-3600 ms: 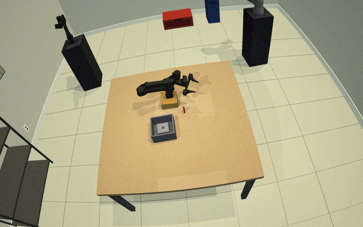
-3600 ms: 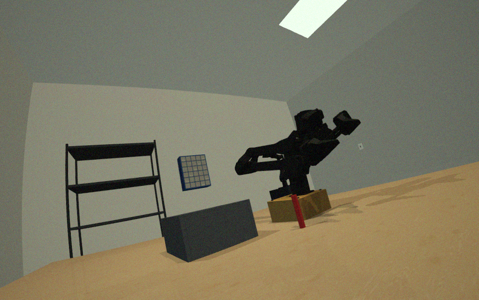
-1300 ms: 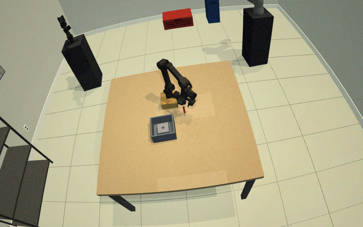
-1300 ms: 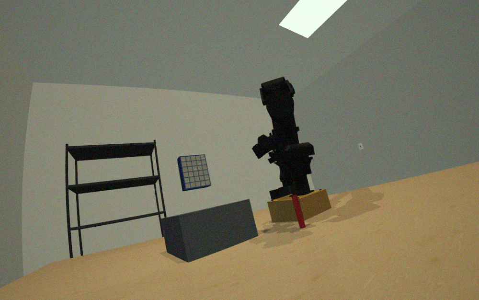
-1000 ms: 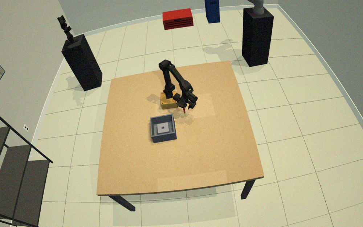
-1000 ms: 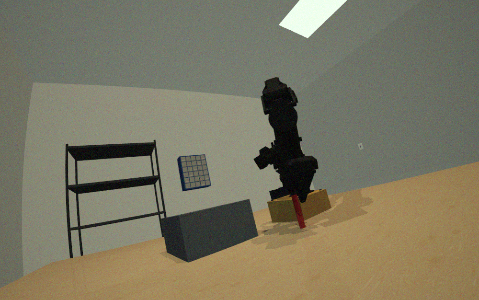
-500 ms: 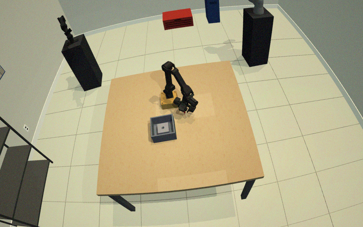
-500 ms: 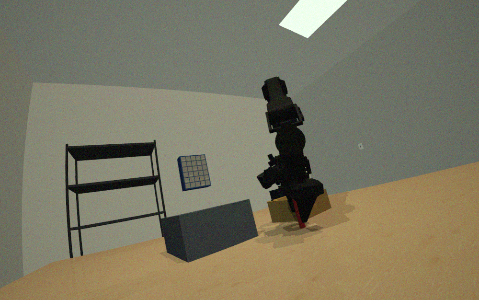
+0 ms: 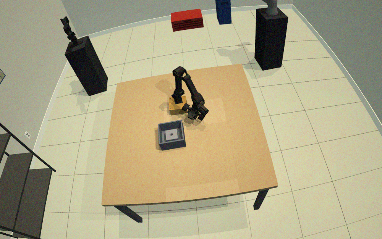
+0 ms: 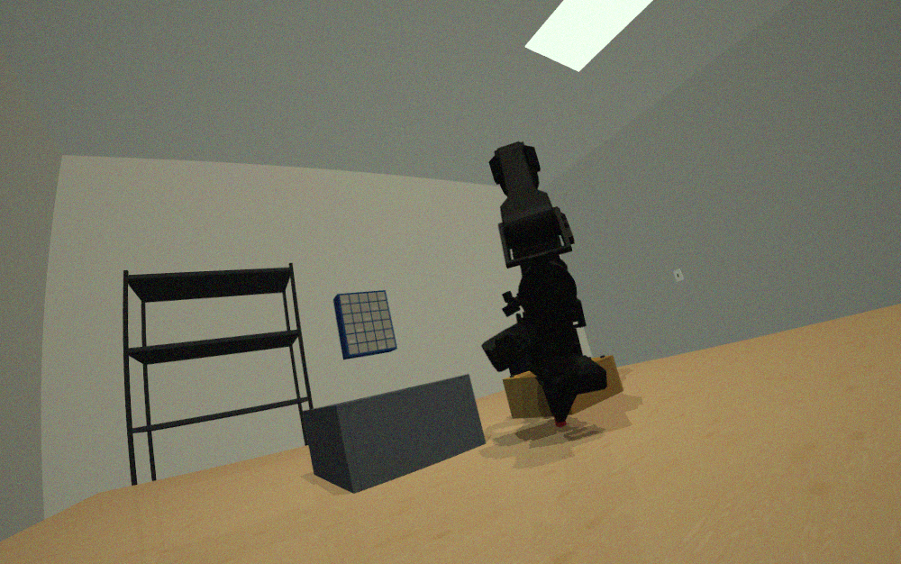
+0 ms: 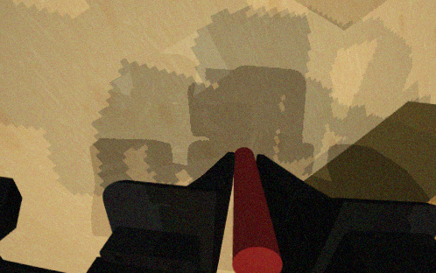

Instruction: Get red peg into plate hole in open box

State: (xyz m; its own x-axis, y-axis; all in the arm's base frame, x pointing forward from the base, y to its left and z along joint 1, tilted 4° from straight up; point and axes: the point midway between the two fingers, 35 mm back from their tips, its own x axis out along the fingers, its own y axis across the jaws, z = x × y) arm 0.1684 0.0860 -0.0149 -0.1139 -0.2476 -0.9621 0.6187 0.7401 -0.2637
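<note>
Now: gripper tip 150 mm short of the light grey plate, 180 mm to the left of it and 30 mm below it. Also, from my gripper tip: dark grey box: 150 mm ahead, 180 mm to the right, 20 mm above; red peg: 10 mm ahead, 10 mm to the left, 30 mm above.
</note>
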